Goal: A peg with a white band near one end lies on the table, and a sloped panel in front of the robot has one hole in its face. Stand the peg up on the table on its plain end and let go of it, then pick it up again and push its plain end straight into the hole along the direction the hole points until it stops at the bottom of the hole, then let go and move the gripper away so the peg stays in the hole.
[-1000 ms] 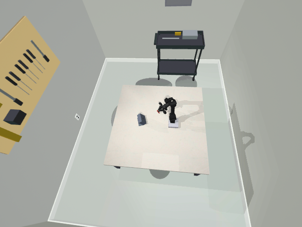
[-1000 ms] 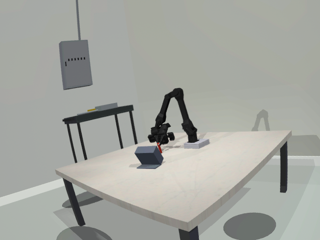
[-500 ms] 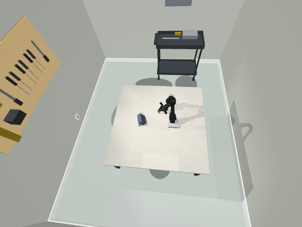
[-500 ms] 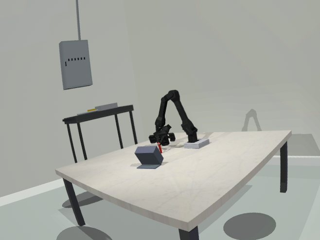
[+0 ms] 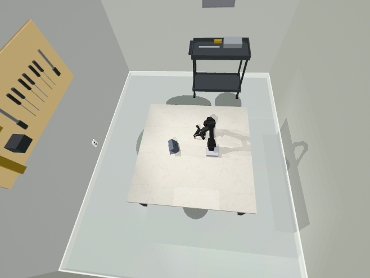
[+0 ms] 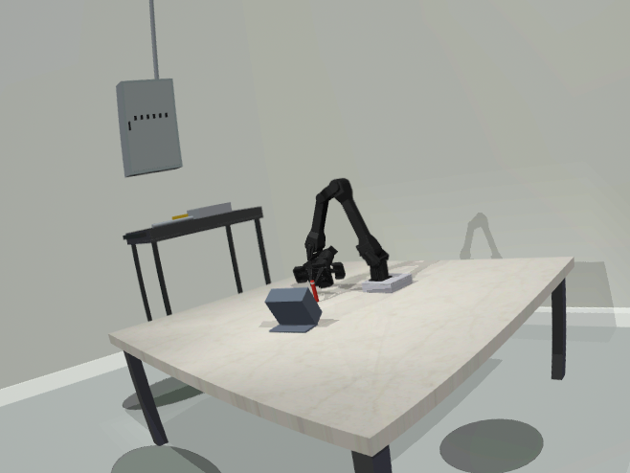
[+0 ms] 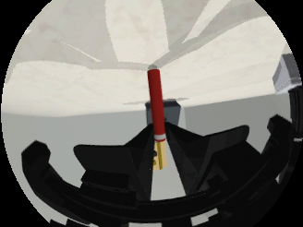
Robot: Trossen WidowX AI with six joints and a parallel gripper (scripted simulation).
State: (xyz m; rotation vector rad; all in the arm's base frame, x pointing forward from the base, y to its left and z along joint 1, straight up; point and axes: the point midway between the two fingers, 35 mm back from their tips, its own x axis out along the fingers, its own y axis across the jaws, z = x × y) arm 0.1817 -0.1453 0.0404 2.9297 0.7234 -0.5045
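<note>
The red peg lies 10 mm below my gripper tip. Round my gripper tip: sloped panel (220 mm ahead, 150 mm to the left).
</note>
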